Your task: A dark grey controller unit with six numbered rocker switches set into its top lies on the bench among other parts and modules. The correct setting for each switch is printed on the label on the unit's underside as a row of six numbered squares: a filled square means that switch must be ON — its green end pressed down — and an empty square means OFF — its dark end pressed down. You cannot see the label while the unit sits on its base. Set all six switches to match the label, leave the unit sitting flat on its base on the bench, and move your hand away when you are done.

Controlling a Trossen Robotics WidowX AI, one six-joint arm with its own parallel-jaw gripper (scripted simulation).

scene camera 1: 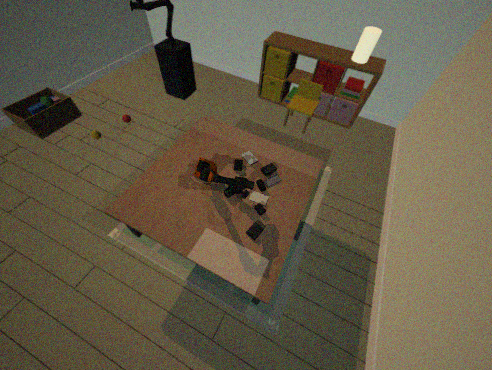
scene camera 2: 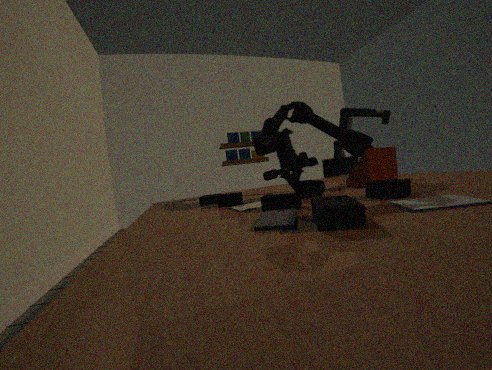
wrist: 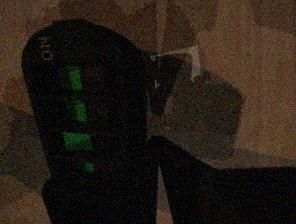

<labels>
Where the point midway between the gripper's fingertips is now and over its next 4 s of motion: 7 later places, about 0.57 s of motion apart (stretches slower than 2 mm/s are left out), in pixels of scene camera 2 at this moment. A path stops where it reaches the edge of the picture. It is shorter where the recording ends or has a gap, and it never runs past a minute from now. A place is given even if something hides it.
My gripper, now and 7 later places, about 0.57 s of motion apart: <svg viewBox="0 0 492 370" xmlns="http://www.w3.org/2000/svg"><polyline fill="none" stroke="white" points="297,192 290,185 293,180 294,171 293,166 306,170 327,177 327,182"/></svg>
</labels>
